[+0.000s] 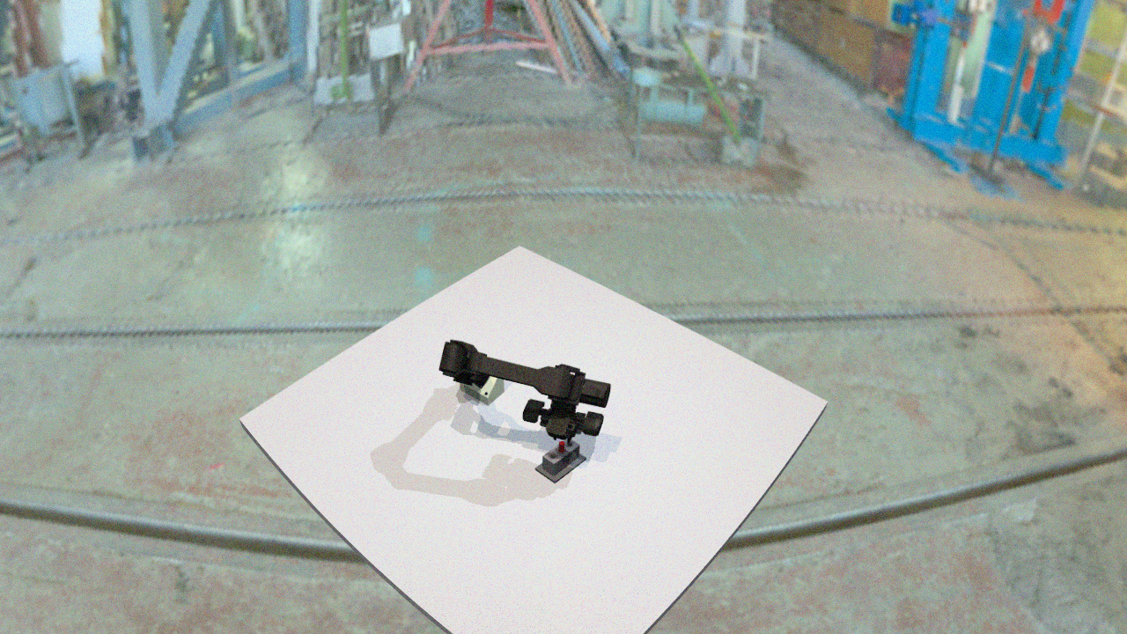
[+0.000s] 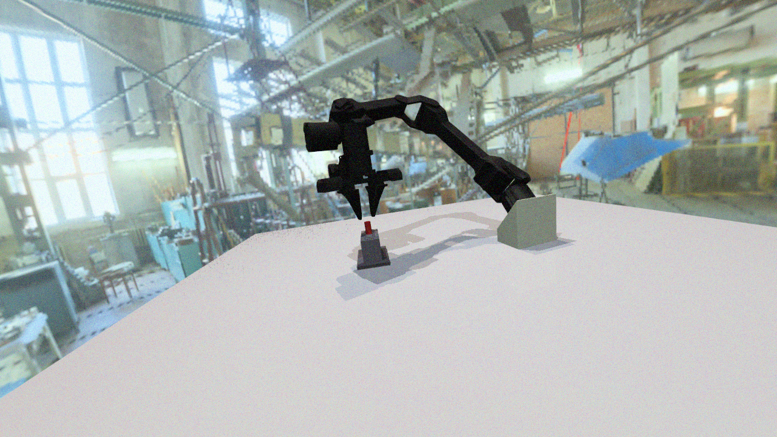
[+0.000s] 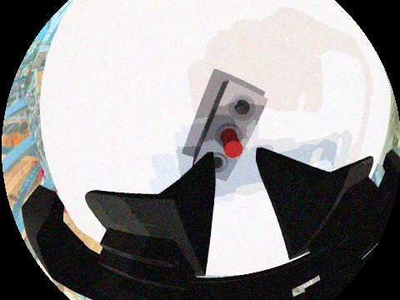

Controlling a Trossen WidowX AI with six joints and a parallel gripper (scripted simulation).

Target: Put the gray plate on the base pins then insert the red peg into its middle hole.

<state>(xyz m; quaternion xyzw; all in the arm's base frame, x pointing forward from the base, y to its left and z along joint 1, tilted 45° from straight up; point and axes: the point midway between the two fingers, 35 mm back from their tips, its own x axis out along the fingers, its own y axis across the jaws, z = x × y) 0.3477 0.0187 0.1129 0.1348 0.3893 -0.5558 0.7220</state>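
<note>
The red peg is 50 mm below my gripper tip. From my gripper tip the other things lie so: gray plate: 50 mm below; then dark base: 90 mm below.
</note>
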